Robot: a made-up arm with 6 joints.
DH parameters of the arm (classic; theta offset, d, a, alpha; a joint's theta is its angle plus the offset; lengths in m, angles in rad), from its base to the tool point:
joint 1: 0 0.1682 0 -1.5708
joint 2: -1.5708 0 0.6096 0
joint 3: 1.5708 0.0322 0 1.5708
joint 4: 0 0.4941 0 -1.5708
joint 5: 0 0 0 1.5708
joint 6: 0 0.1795 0 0
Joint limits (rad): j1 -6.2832..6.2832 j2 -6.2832..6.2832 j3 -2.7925..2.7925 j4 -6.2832..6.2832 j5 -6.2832..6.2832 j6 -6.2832..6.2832
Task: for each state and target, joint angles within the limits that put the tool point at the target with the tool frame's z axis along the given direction. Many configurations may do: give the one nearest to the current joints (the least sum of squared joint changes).
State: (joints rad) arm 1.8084 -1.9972 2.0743 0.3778 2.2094 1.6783
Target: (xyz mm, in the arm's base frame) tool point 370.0 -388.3 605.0 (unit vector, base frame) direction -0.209 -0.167 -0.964
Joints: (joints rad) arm 2.4797 -1.3745 1.4885 0.9881 2.8248 1.6783
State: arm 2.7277 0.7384 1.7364 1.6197 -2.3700 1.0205
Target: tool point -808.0 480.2 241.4 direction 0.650 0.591 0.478
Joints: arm 2.7248 1.1875 0.8917 1.2753 -2.1446 1.0205
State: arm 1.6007 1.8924 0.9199 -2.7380 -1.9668 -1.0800
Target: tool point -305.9 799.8 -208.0 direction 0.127 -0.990 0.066
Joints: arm 1.8640 1.8722 0.1310 -2.7051 -2.7420 -1.0800
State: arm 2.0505 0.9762 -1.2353 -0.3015 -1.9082 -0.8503
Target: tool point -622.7 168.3 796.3 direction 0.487 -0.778 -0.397
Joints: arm 2.6908 1.1351 -0.6721 -0.7556 -2.3495 -0.8503
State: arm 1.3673 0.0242 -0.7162 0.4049 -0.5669 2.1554
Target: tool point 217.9 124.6 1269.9 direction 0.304 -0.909 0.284
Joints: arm 0.9572 0.3654 -0.1376 0.8960 -1.4218 2.1554
